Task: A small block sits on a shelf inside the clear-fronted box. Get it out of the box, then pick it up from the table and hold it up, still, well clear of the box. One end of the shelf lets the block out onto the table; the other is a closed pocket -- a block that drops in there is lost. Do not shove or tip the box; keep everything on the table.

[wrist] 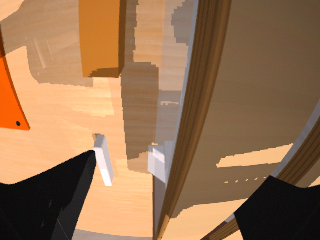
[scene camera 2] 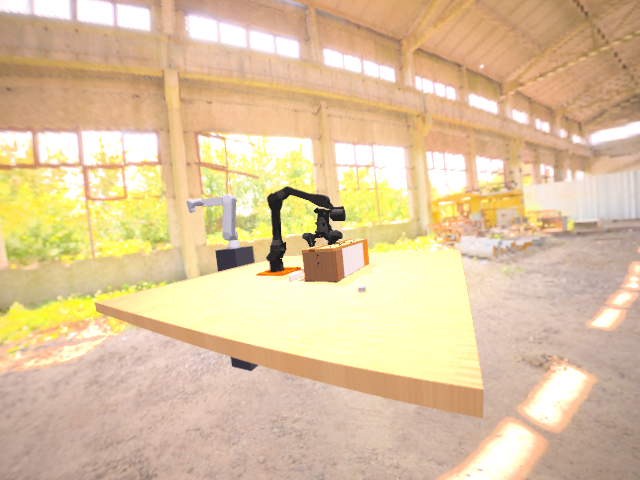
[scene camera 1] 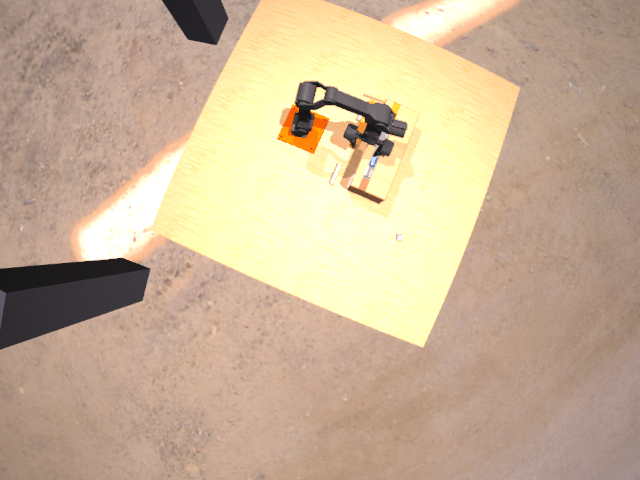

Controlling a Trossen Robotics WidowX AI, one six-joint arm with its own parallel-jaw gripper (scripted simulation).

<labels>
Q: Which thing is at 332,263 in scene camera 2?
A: A wooden box.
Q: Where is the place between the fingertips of my gripper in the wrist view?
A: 158,160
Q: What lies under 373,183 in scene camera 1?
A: A wooden box.
</labels>
